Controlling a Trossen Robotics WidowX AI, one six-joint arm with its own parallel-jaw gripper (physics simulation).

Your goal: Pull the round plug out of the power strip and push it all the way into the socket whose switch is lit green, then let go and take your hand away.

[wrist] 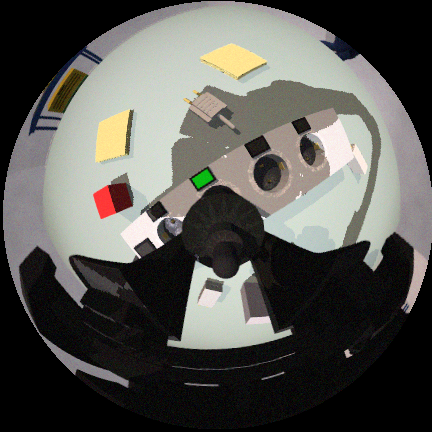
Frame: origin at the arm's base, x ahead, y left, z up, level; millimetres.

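Seen in the pictures: gripper, fingertip midpoint: [220,229].
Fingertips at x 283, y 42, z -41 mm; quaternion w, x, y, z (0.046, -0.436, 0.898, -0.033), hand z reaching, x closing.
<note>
Offsets run from my fingertips to a thing's top centre. "spot": to the spot under its first point.
The black round plug @[dx +10, dy -8, dz +49 mm] [222,225] is between the fingertips of my gripper [220,229], which is shut on it. The plug stands over the socket beside the green-lit switch @[spot: dx +40, dy -12, dz -28 mm] [203,178] and covers most of that socket; whether it is fully seated is hidden. The power strip @[dx +7, dy -43, dz -28 mm] [240,175] lies diagonally across the view, grey with white ends. Two open round sockets [270,173] [312,150] show to the right, with dark switches beside them. Another socket @[spot: dx +20, dy +62, dz -47 mm] [171,230] shows at the left, partly hidden by my left finger.
A grey two-pin plug @[dx +126, dy -73, dz -66 mm] [209,107] lies above the strip. Yellow pads @[dx +178, dy -174, dz -69 mm] [234,60] @[dx +207, dy +59, dz -70 mm] [114,136] lie farther up and left. A red block @[dx +117, dy +117, dz -40 mm] [113,200] is left of the strip. A small white block @[dx -125, dy +131, dz -58 mm] [210,293] and a grey block @[dx -170, dy +50, dz -4 mm] [254,302] show between the fingers.
</note>
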